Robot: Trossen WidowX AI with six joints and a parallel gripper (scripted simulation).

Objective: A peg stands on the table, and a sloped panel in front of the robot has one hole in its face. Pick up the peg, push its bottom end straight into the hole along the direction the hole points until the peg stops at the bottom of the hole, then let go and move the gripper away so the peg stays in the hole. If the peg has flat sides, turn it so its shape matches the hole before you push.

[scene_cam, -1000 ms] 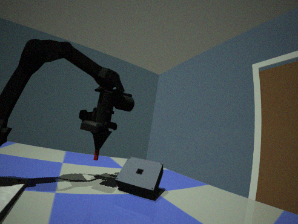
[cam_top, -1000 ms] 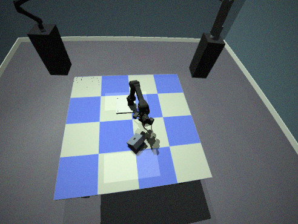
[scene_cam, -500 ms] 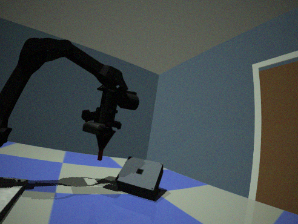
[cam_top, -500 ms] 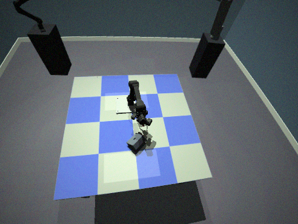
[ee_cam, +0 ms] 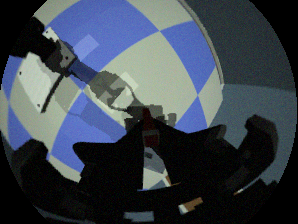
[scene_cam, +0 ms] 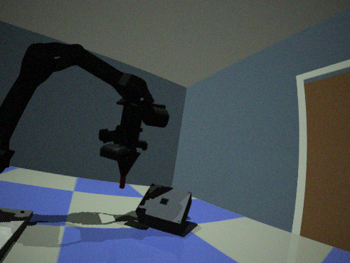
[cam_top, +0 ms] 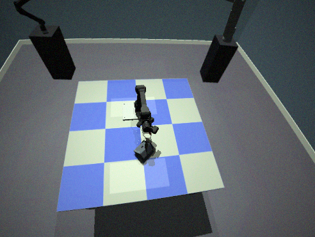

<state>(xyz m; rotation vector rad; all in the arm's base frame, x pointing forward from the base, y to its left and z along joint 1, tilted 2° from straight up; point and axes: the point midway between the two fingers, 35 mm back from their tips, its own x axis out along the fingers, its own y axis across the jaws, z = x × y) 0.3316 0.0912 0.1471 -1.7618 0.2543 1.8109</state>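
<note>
Right now the dark sloped panel block is 13 cm ahead of my gripper tip, 7 cm below it and 5 cm to the right of it. Round my gripper tip: red peg: 2 cm above.
</note>
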